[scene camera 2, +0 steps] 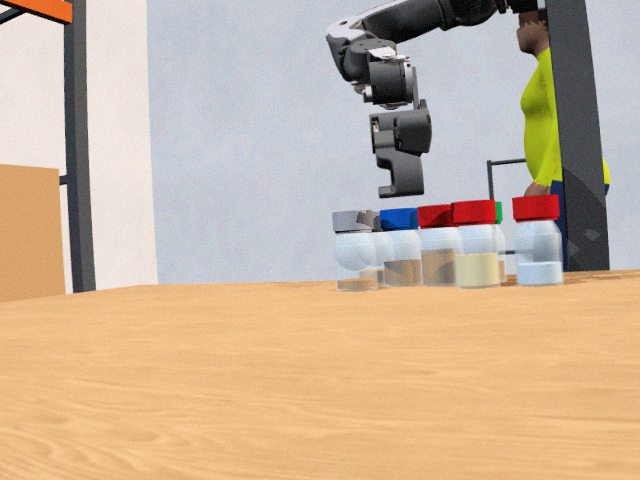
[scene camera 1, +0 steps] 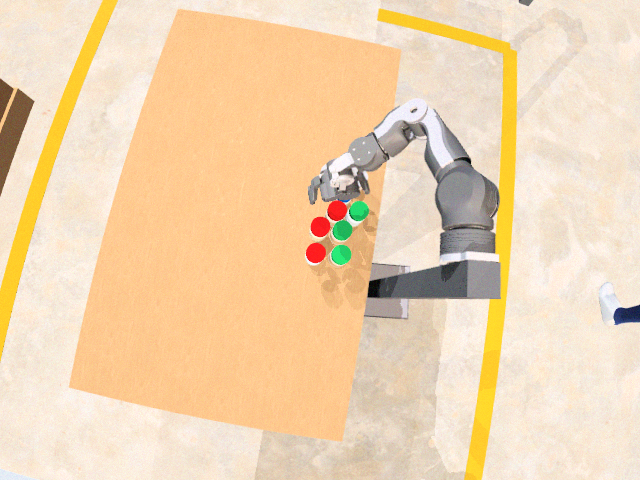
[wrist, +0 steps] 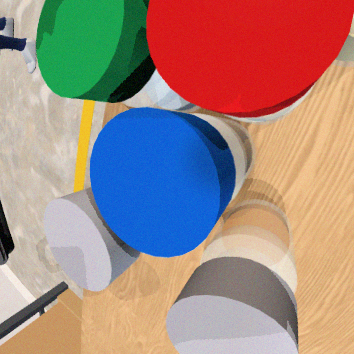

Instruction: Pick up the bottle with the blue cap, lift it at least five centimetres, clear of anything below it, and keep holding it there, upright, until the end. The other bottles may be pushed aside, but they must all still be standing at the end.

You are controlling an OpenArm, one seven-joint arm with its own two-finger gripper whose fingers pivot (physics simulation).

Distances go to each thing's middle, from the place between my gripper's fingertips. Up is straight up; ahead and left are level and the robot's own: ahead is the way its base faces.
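Labels:
Green-capped bottle (wrist: 105,58): my hand 70 mm above it, 70 mm past it, 40 mm to the right of it.

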